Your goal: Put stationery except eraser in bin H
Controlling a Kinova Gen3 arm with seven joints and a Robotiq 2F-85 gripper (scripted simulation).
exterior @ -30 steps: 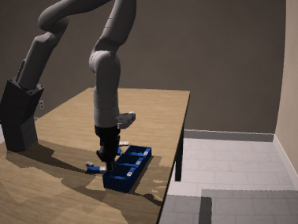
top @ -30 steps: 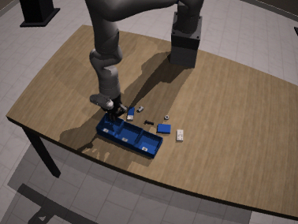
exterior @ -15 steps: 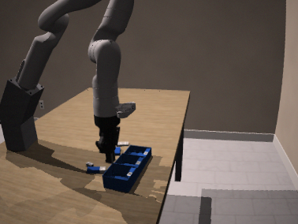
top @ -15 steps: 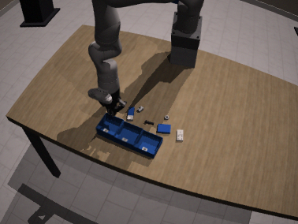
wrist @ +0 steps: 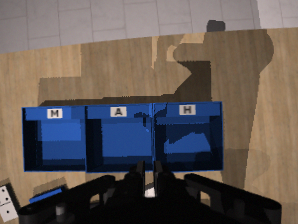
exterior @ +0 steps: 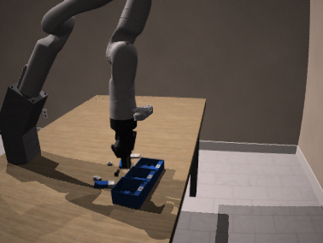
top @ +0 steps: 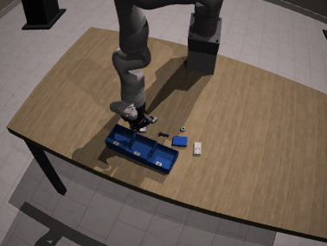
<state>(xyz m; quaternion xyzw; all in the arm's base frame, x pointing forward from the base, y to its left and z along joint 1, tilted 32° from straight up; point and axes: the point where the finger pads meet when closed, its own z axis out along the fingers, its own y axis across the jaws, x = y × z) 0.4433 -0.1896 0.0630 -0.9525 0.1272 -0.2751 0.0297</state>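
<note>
My hand is 70 mm above the blue three-part bin, 40 mm short of it and 30 mm to the right of it. Also, from my hand: black bolt 90 mm to the left, 90 mm below, 50 mm behind; then flat blue pad 160 mm to the left, 90 mm below, 30 mm behind; then blue-and-white eraser 90 mm below, 70 mm behind, 10 mm to the left.
</note>
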